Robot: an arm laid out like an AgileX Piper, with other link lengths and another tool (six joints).
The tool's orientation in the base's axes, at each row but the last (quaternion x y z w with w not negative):
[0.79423, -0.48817, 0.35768, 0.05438]
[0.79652, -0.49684, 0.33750, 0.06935]
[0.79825, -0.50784, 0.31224, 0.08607]
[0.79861, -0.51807, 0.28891, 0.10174]
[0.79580, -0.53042, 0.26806, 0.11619]
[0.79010, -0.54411, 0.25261, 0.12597]
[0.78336, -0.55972, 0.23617, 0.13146]
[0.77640, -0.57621, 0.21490, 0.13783]
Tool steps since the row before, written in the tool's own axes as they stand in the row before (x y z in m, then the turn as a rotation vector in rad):
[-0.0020, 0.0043, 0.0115, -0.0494, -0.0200, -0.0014]
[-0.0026, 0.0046, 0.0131, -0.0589, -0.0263, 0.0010]
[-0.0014, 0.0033, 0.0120, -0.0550, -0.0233, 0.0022]
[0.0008, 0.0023, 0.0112, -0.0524, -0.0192, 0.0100]
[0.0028, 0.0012, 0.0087, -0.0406, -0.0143, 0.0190]
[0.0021, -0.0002, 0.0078, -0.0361, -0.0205, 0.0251]
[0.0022, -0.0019, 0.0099, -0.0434, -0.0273, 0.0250]
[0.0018, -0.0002, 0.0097, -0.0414, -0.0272, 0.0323]
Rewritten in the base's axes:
[0.0019, -0.0058, -0.0109, 0.0024, 0.0473, -0.0244]
[0.0016, -0.0062, -0.0126, 0.0061, 0.0565, -0.0306]
[0.0017, -0.0059, -0.0109, 0.0051, 0.0516, -0.0298]
[0.0022, -0.0068, -0.0090, 0.0051, 0.0442, -0.0352]
[0.0024, -0.0068, -0.0058, 0.0068, 0.0287, -0.0367]
[0.0028, -0.0053, -0.0054, 0.0154, 0.0246, -0.0389]
[0.0046, -0.0058, -0.0072, 0.0198, 0.0329, -0.0422]
[0.0023, -0.0059, -0.0075, 0.0215, 0.0278, -0.0476]

